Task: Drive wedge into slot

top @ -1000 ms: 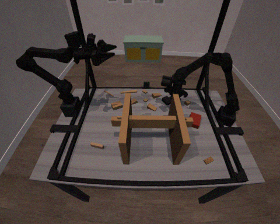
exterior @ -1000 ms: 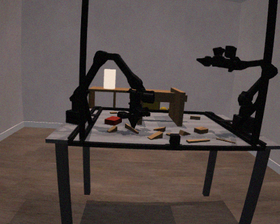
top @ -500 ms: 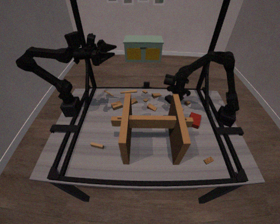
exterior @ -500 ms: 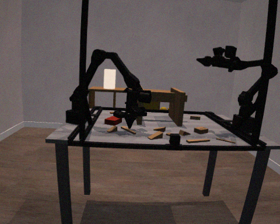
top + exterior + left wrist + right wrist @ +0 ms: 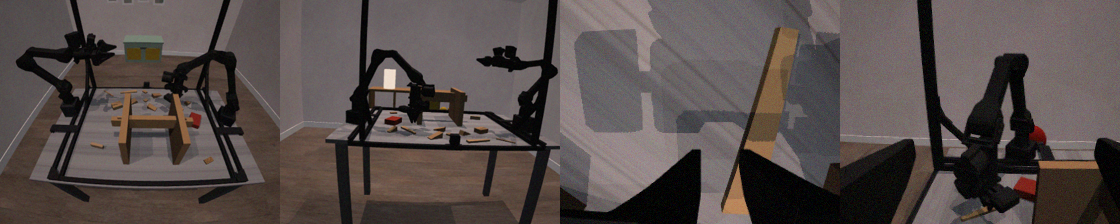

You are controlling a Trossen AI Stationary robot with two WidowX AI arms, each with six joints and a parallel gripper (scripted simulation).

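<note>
The red block lies 130 mm ahead of my left hand, 130 mm to the left of it and 60 mm below it.
</note>
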